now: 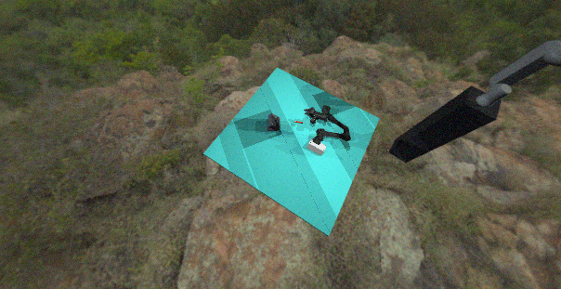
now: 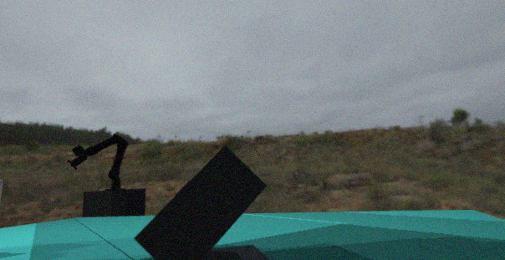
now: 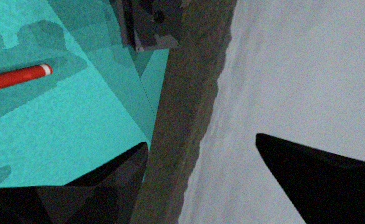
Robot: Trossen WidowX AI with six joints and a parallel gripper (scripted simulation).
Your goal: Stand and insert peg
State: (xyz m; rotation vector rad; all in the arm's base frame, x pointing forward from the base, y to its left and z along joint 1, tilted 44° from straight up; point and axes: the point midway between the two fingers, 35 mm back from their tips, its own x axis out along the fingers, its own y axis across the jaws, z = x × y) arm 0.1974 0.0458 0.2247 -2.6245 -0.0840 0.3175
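Now: gripper tip 40 mm short of the red peg, 20 mm to the right of it and 210 mm above it. The rest, counted from my gripper tip: dark sloped panel 200 mm ahead, 200 mm to the left, 150 mm below.
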